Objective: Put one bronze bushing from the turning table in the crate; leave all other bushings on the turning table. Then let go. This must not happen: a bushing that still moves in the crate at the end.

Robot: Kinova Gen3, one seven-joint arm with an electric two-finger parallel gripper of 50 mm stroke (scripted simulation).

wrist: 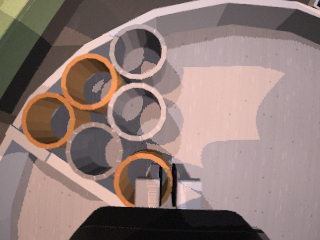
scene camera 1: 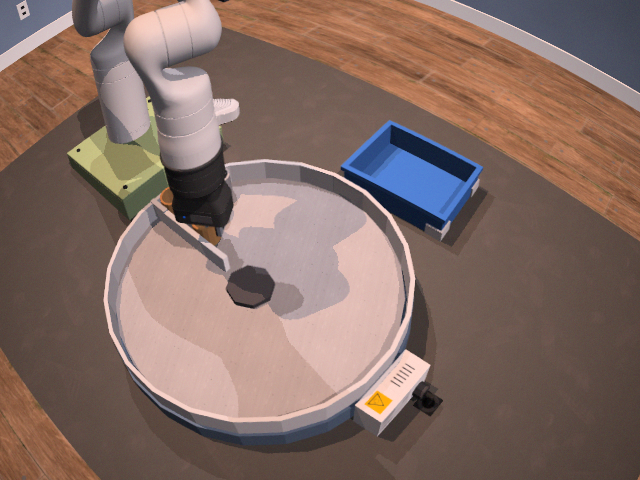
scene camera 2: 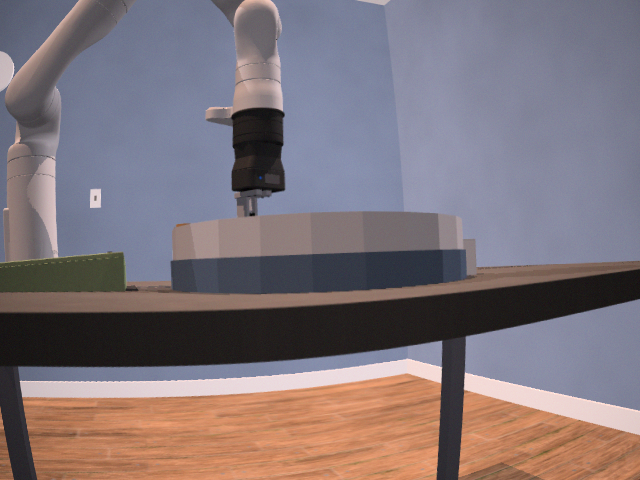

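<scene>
There's a blue crate (scene camera 1: 396, 157) here, and a turning table (scene camera 1: 319, 302) that you also get in the wrist view (wrist: 235, 95). And you can see my gripper (scene camera 1: 216, 230), which the wrist view has as well (wrist: 166, 177).
</scene>
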